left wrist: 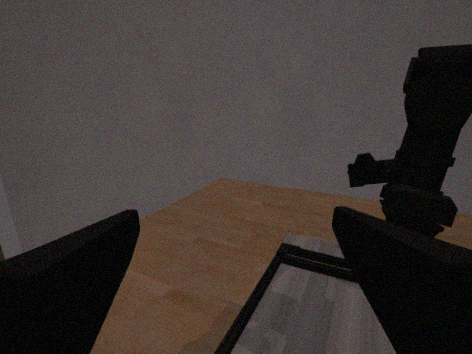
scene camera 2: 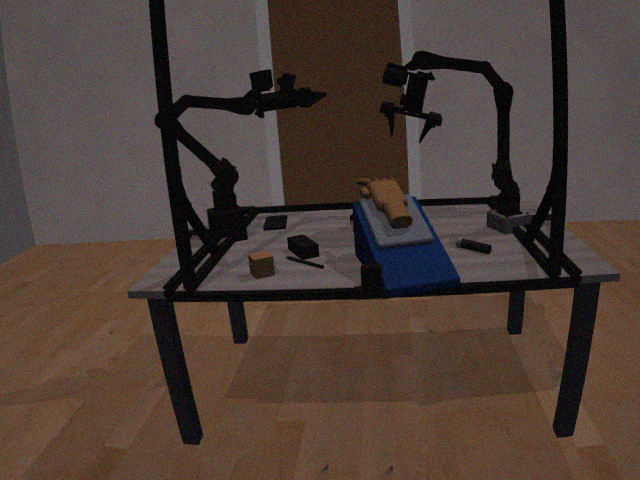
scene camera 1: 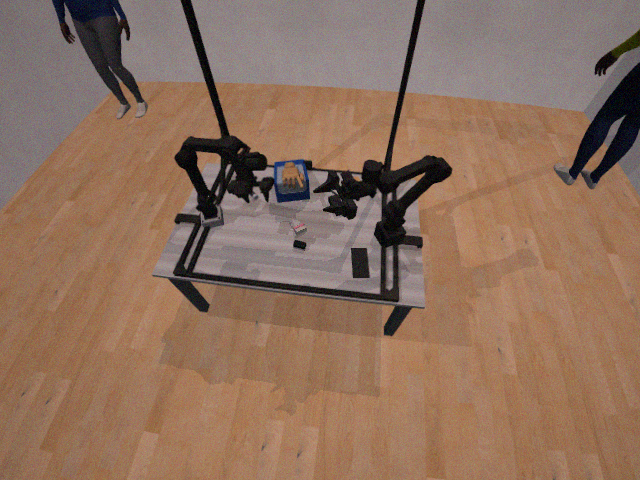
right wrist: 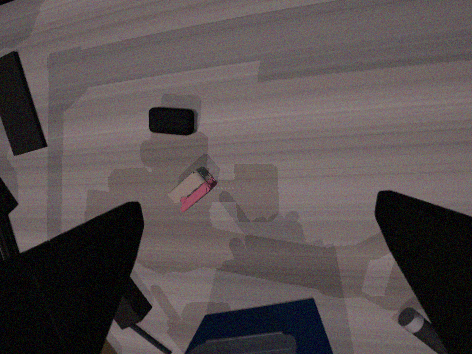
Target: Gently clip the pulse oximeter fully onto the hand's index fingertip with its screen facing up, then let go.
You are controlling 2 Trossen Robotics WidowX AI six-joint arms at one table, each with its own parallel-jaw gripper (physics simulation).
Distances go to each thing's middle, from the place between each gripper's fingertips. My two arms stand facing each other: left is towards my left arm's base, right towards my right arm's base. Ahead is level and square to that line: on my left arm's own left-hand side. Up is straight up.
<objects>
My left gripper is now 40 cm above the black box (right wrist: 178, 121), 10 cm to the left of it and 7 cm past it. Also, from my left hand: pulse oximeter (right wrist: 197, 184) 40 cm below, 16 cm behind, 12 cm to the right; blue block (scene camera 2: 411, 269) 48 cm behind, 38 cm below, 22 cm to the right.
Right now the black box is 2 cm ahead of my right hand, 16 cm to the left of it and 25 cm below it. From my right hand the other things lie so: pulse oximeter (7 cm behind, 14 cm to the left, 25 cm below); blue block (39 cm behind, 4 cm to the left, 23 cm below).
</objects>
